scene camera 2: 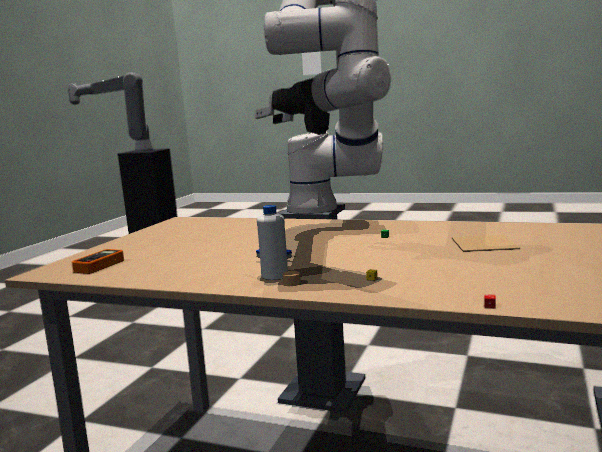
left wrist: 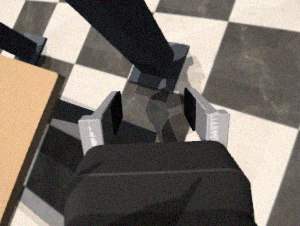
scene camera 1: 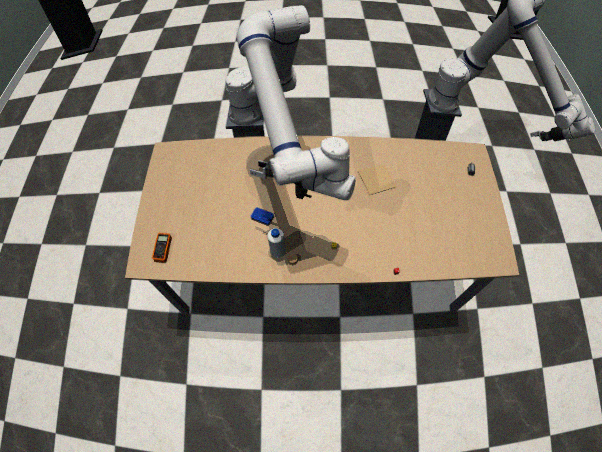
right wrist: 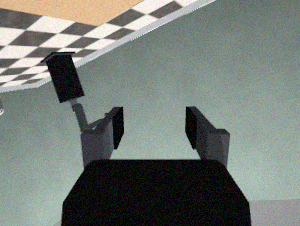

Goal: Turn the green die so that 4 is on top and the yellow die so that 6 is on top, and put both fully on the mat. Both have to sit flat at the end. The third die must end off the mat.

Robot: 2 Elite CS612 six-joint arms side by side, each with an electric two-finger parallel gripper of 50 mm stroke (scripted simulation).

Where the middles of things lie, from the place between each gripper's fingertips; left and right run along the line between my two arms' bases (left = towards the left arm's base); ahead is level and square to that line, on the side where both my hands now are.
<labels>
Now: right hand (scene camera 2: 265, 117) 90 mm short of the multimeter (scene camera 2: 108, 257), 480 mm to the left of it and 350 mm above it. The rest, counted from my right hand: thin tan mat (scene camera 2: 492, 242) 150 mm behind, 520 mm to the left, 370 mm below.
Now: left hand 960 mm to the left of the thin tan mat, 140 mm above it and 130 mm short of it.
</labels>
